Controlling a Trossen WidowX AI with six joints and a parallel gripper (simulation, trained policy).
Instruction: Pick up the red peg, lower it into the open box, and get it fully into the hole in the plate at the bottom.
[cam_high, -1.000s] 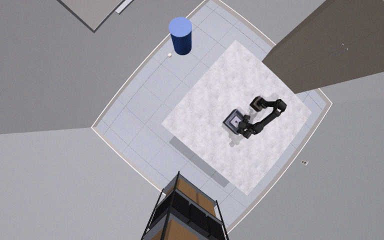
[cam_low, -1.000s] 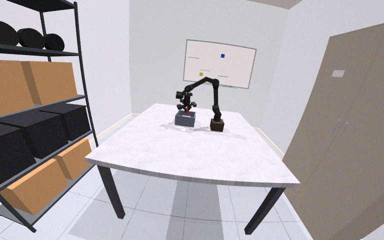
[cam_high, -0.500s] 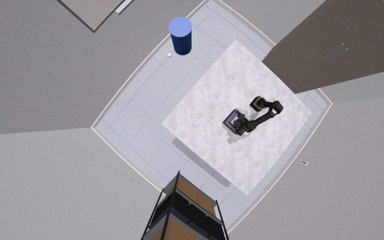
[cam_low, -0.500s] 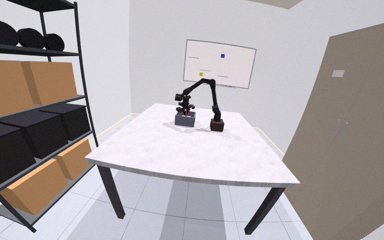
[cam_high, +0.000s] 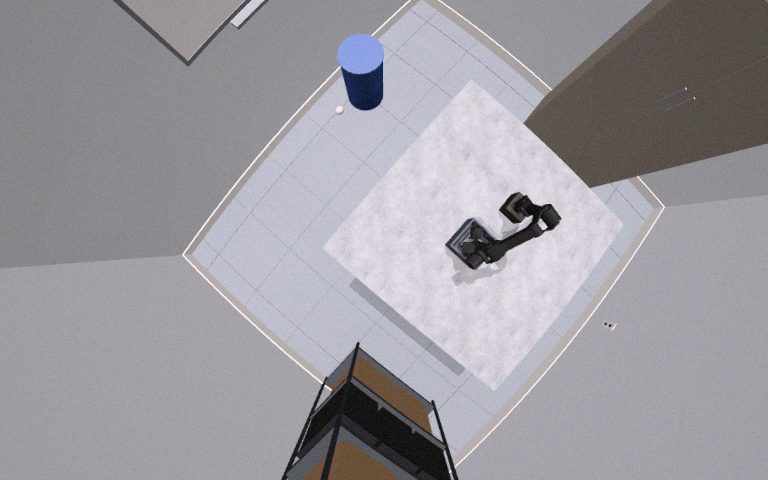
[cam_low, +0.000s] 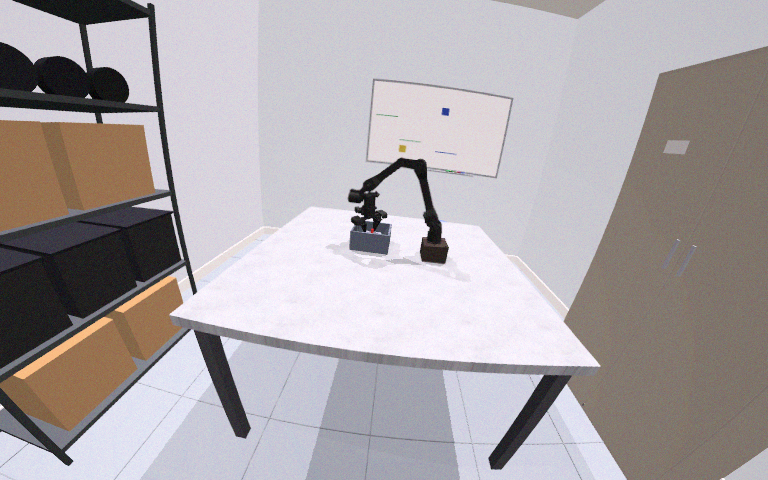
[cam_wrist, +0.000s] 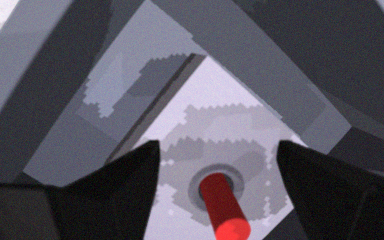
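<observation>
My gripper tip is 2 cm past the plate, 2 cm to the right of it and 2 cm above it. From my gripper tip the other things lie so: red peg (2 cm behind, 2 cm to the left, 1 cm below); then grey box (2 cm behind, 2 cm to the left, 4 cm below).
</observation>
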